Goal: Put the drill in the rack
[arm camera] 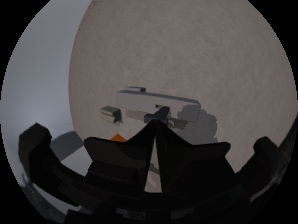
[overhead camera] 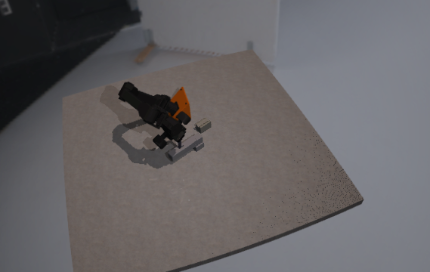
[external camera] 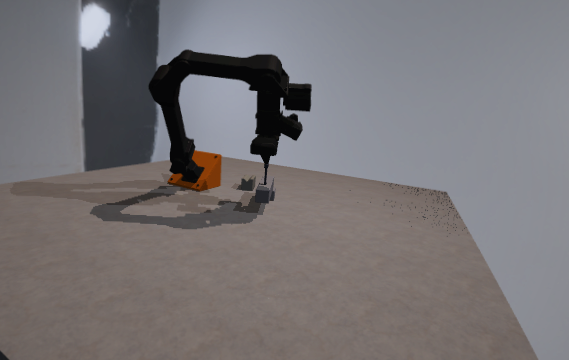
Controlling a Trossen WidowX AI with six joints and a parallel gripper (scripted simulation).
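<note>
My gripper tip is now 3 cm above the dark upright piece. Round my gripper tip: grey rack 15 cm to the left, 15 cm behind, 11 cm below; then grey holder block 9 cm below, 3 cm to the left, 1 cm behind; then drill 8 cm below, 5 cm to the left, 2 cm behind.
</note>
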